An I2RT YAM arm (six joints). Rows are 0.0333 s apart.
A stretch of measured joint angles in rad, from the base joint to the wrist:
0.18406, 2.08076, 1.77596, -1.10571, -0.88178, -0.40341
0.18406, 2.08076, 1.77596, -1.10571, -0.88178, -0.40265
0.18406, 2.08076, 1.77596, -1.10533, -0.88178, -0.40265
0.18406, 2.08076, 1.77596, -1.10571, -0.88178, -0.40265
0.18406, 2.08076, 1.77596, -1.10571, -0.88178, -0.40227
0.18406, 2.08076, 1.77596, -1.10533, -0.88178, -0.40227
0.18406, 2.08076, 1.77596, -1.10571, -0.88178, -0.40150
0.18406, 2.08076, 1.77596, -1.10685, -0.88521, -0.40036
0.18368, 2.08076, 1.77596, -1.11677, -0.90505, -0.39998
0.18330, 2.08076, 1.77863, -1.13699, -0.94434, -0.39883
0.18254, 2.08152, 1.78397, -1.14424, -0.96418, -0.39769
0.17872, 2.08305, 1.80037, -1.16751, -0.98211, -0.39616
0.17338, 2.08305, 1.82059, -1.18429, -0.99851, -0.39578
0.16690, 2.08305, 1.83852, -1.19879, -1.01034, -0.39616
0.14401, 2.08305, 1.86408, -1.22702, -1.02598, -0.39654
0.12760, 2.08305, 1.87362, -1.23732, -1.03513, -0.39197
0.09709, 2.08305, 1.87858, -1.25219, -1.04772, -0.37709
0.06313, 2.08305, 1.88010, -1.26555, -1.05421, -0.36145
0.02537, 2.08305, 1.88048, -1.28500, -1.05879, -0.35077
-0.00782, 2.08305, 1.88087, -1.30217, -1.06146, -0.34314
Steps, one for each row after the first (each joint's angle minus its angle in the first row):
0.00000, 0.00000, 0.00000, 0.00000, 0.00000, 0.00076
0.00000, 0.00000, 0.00000, 0.00038, 0.00000, 0.00076
0.00000, 0.00000, 0.00000, 0.00000, 0.00000, 0.00076
0.00000, 0.00000, 0.00000, 0.00000, 0.00000, 0.00114
0.00000, 0.00000, 0.00000, 0.00038, 0.00000, 0.00114
0.00000, 0.00000, 0.00000, 0.00000, 0.00000, 0.00191
0.00000, 0.00000, 0.00000, -0.00114, -0.00343, 0.00305
-0.00038, 0.00000, 0.00000, -0.01106, -0.02327, 0.00343
-0.00076, 0.00000, 0.00267, -0.03128, -0.06256, 0.00458
-0.00152, 0.00076, 0.00801, -0.03853, -0.08240, 0.00572
-0.00534, 0.00229, 0.02441, -0.06180, -0.10033, 0.00725
-0.01068, 0.00229, 0.04463, -0.07858, -0.11673, 0.00763
-0.01716, 0.00229, 0.06256, -0.09308, -0.12856, 0.00725
-0.04005, 0.00229, 0.08812, -0.12131, -0.14420, 0.00687
-0.05646, 0.00229, 0.09766, -0.13161, -0.15335, 0.01144
-0.08697, 0.00229, 0.10262, -0.14648, -0.16594, 0.02632
-0.12093, 0.00229, 0.10414, -0.15984, -0.17243, 0.04196
-0.15869, 0.00229, 0.10452, -0.17929, -0.17701, 0.05264
-0.19188, 0.00229, 0.10491, -0.19646, -0.17968, 0.06027

